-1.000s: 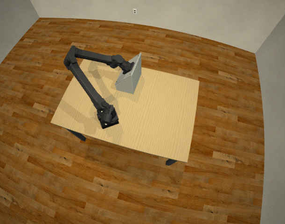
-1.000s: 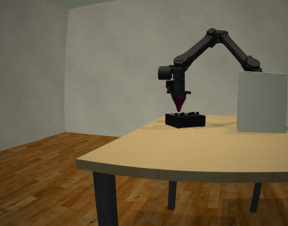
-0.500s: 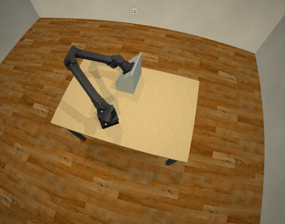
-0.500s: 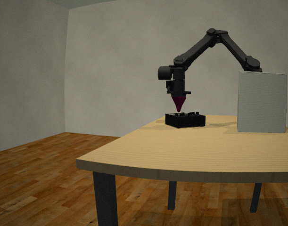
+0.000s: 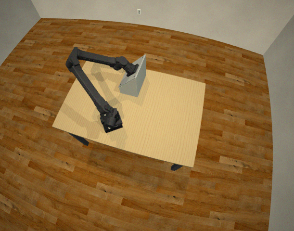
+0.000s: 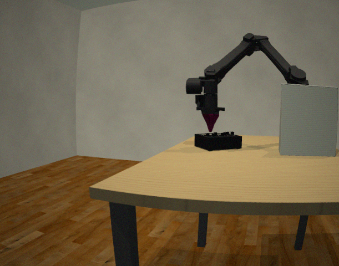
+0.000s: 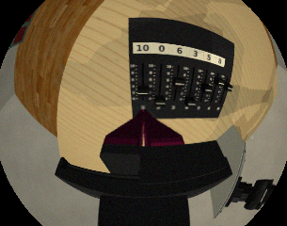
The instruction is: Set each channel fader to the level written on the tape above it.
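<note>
The fader cap is 20 mm to the right of my hand, 20 mm below it and 20 mm ahead of it. Also, from my hand: master cap (120 mm to the right, 80 mm behind, 20 mm below).
</note>
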